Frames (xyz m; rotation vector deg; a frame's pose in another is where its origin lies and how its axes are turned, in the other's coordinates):
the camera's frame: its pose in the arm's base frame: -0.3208 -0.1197 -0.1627 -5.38 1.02 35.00
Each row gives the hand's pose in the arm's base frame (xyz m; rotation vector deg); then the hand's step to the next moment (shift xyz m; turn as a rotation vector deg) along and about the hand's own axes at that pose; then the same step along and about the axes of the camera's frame.
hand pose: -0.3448 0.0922 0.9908 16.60 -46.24 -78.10
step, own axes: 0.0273 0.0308 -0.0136 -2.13 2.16 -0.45
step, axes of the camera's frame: 0.0125 -0.0381 0.0164 2.92 0.79 0.49
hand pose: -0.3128 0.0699 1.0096 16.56 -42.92 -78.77
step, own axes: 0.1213 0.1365 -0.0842 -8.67 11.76 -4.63
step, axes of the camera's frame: 0.0678 -0.1840 0.0447 15.21 0.88 1.65
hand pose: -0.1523 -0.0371 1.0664 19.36 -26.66 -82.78
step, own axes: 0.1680 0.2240 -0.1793 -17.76 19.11 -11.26
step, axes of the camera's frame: 0.1538 -0.2912 -0.0458 28.18 3.59 -0.60
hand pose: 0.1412 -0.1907 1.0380 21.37 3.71 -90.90
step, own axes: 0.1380 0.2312 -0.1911 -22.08 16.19 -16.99
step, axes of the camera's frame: 0.1695 -0.2139 -0.1859 30.34 9.75 -4.77
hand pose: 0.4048 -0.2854 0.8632 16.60 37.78 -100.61
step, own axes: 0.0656 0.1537 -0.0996 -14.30 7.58 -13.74
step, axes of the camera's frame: 0.0869 -0.0685 -0.1600 18.30 9.88 -4.26
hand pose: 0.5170 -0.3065 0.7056 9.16 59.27 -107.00
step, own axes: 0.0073 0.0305 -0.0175 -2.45 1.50 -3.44
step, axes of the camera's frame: 0.0148 -0.0042 -0.0325 3.45 2.46 -1.46
